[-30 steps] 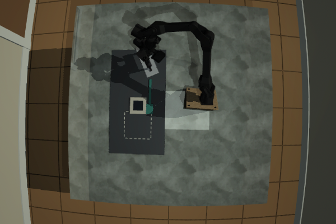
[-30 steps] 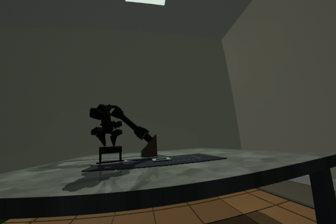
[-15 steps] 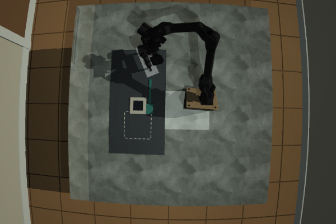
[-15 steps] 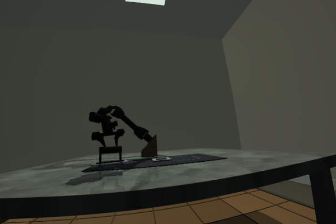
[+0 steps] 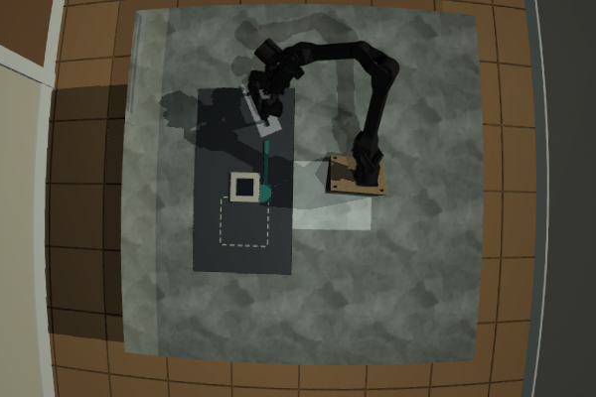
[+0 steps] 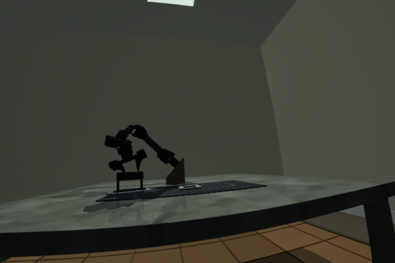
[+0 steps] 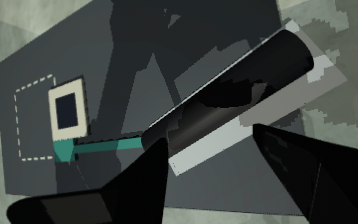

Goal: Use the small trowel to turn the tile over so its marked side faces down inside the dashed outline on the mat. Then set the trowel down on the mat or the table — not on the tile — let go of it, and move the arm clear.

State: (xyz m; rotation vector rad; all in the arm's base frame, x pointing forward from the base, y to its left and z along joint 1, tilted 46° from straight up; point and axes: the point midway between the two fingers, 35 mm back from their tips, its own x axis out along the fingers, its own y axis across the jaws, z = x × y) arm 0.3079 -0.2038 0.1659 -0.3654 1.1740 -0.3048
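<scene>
Now: the dark mat 25 cm to the left of my gripper tip, 10 cm below it and 8 cm ahead of it. Also, from my gripper tip: teal trowel (24 cm to the left, 8 cm below); then tile (27 cm to the left, 8 cm below, 7 cm ahead).
</scene>
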